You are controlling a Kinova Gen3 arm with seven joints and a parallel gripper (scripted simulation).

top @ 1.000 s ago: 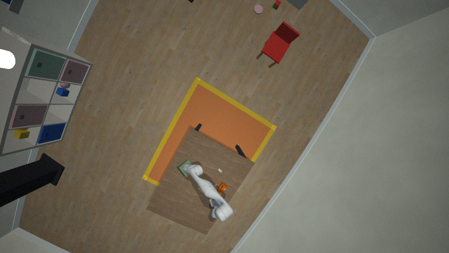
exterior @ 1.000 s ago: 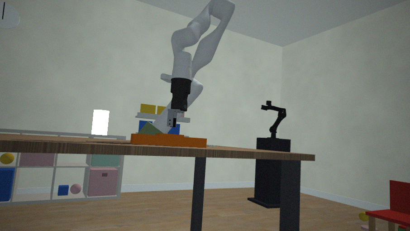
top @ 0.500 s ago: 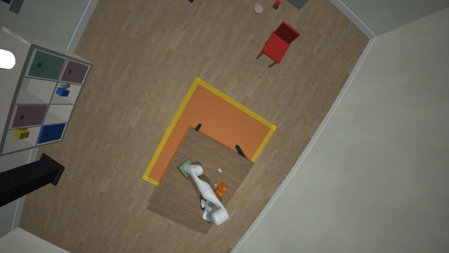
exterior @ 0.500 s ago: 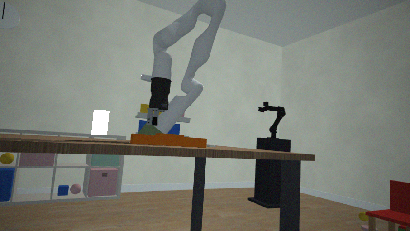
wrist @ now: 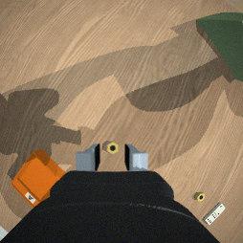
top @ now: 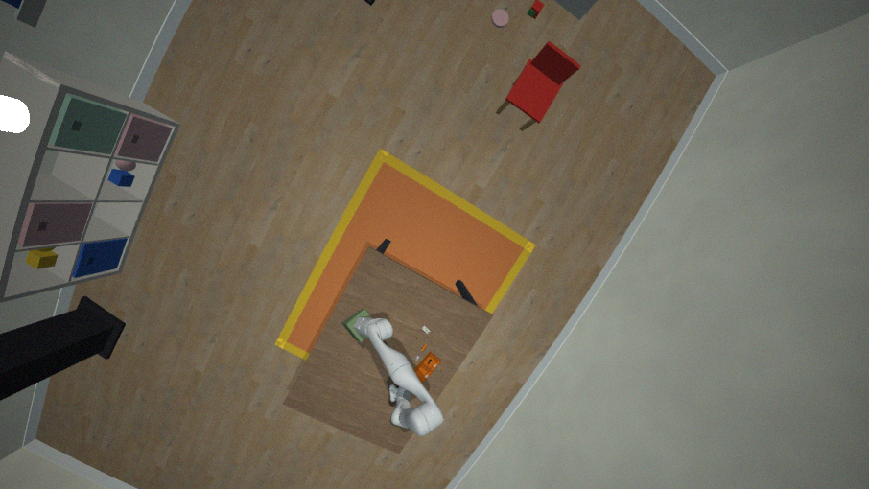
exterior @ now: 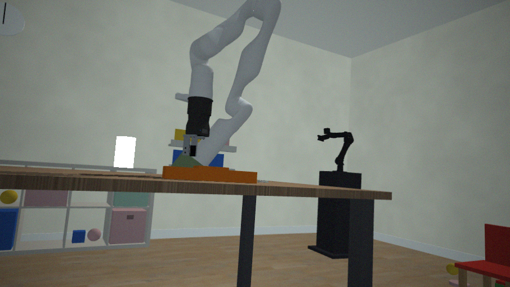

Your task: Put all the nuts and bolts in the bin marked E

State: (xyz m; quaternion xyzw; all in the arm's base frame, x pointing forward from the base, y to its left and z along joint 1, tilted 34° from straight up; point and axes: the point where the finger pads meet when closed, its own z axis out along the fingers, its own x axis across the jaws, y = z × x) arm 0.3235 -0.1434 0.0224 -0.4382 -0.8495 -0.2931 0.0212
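The dark bolt is 130 mm ahead of my hand, 120 mm to the left of it and 70 mm below it. The rest, counted from my hand: orange marker (50 mm ahead, 170 mm to the left, 80 mm below); orange bin (130 mm ahead, 30 mm to the left, 70 mm below); white sharpener-like piece (50 mm ahead, 90 mm to the left, 80 mm below).
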